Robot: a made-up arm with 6 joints.
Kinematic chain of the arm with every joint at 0, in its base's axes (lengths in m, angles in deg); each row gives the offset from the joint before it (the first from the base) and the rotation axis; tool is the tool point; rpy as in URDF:
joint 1: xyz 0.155 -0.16 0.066 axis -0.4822 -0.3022 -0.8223
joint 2: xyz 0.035 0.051 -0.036 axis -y
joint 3: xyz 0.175 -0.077 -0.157 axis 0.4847 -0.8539 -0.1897
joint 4: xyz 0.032 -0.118 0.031 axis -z
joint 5: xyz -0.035 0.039 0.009 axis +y
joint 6: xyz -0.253 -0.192 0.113 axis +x
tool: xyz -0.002 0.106 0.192 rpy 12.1 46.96 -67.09
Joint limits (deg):
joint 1: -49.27..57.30
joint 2: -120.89..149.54
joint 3: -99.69..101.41
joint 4: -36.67..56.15
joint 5: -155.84..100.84
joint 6: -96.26..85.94
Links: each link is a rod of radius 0.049 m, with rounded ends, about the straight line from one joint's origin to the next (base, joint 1, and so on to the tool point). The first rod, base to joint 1, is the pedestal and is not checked.
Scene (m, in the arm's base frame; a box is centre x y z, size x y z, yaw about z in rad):
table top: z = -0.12
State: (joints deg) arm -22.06 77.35 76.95 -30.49 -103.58 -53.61
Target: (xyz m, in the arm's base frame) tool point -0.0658 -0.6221 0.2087
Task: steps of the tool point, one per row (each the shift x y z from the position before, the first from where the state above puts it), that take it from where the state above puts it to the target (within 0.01 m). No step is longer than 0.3 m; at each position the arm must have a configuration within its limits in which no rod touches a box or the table.
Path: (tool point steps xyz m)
1: 0.0713 -0.0914 -0.0525
2: 0.0134 -0.1629 -0.0432
3: -0.0808 -0.1906 -0.0149
4: -0.1821 -0.1535 0.0134
5: -0.2532 -0.0567 0.0253
6: -0.2651 0.0707 0.0133

